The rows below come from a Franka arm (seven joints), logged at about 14 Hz.
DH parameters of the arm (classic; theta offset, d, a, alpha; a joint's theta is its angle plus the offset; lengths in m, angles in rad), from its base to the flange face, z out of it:
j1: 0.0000 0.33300 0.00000 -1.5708
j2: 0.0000 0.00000 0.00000 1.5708
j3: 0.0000 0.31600 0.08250 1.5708
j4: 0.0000 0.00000 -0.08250 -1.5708
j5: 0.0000 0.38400 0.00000 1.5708
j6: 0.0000 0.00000 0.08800 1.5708
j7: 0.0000 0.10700 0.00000 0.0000
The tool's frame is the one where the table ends.
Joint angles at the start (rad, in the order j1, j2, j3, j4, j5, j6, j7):
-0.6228, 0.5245, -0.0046, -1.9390, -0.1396, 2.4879, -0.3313
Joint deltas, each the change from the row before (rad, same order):
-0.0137, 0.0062, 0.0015, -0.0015, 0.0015, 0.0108, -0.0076
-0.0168, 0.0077, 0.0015, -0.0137, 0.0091, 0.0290, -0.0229
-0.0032, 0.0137, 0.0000, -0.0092, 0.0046, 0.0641, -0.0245
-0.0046, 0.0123, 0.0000, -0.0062, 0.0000, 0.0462, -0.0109
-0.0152, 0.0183, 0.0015, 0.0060, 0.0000, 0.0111, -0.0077
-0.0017, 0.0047, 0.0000, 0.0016, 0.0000, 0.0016, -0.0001
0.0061, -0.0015, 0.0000, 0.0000, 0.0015, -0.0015, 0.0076
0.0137, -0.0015, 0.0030, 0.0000, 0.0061, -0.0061, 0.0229
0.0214, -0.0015, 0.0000, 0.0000, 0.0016, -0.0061, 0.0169
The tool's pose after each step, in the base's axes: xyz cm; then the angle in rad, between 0 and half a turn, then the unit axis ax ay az. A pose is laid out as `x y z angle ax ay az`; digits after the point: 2 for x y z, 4 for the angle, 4 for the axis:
50.22 -37.24 20.96 3.0530 0.9954 -0.0953 -0.0081
49.44 -37.80 20.20 3.0574 0.9955 -0.0942 -0.0034
49.49 -37.95 19.59 3.0431 0.9964 -0.0838 0.0156
49.40 -38.15 19.03 3.0318 0.9964 -0.0796 0.0280
48.93 -38.85 18.22 3.0336 0.9962 -0.0823 0.0274
48.87 -38.93 18.01 3.0345 0.9962 -0.0830 0.0268
49.11 -38.64 18.09 3.0354 0.9961 -0.0845 0.0273
49.70 -37.82 18.12 3.0425 0.9955 -0.0906 0.0275
50.46 -36.74 18.16 3.0462 0.9957 -0.0891 0.0265

